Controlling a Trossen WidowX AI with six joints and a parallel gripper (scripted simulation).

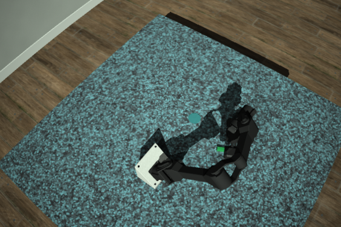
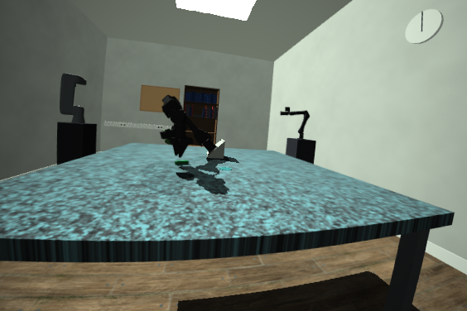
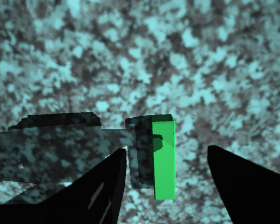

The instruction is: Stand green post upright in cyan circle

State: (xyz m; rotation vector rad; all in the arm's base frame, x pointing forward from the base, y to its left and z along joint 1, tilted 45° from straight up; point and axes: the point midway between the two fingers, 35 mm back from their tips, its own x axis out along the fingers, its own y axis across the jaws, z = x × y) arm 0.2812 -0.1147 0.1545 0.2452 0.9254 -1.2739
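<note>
My hand is 1 cm past the green post, 2 cm to the right of it and 6 cm above it. Also, from my hand: cyan circle (5 cm ahead, 23 cm to the left, 7 cm below).
</note>
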